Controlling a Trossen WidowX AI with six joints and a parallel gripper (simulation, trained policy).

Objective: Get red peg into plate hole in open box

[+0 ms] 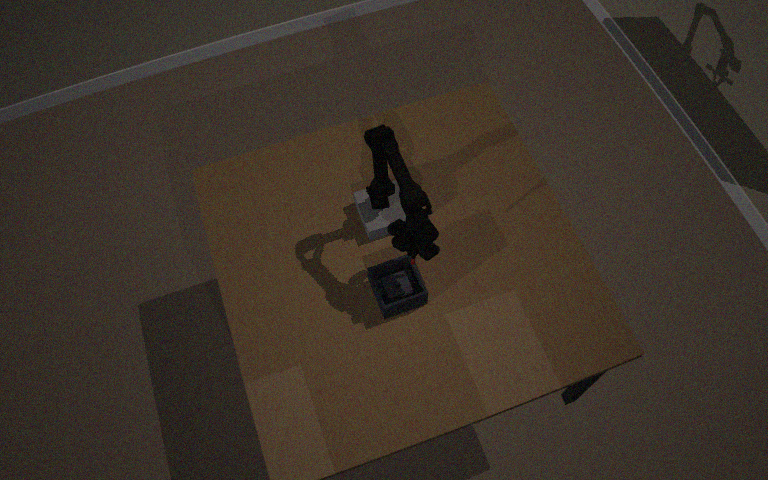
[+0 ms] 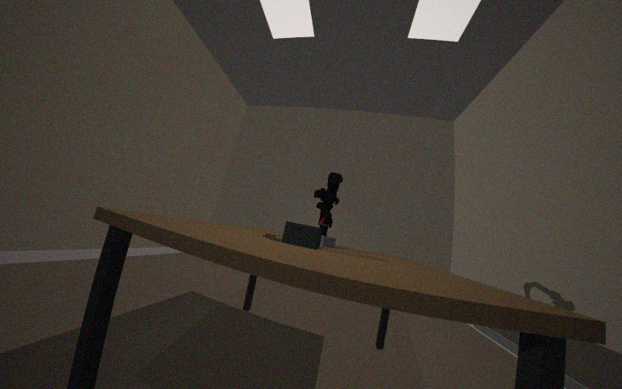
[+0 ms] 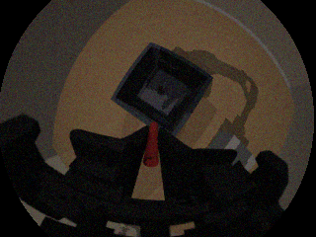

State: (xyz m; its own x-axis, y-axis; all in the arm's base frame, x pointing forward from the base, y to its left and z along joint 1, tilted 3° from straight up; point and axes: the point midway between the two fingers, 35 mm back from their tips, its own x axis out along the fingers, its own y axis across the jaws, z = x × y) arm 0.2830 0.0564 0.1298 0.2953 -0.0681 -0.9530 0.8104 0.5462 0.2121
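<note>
The red peg is 1 cm to the left of my gripper tip and 1 cm behind it. From my gripper tip the other things lie so: dark blue box: 13 cm below, 6 cm to the right, 5 cm ahead; then grey plate: 11 cm below, 6 cm to the right, 5 cm ahead.
</note>
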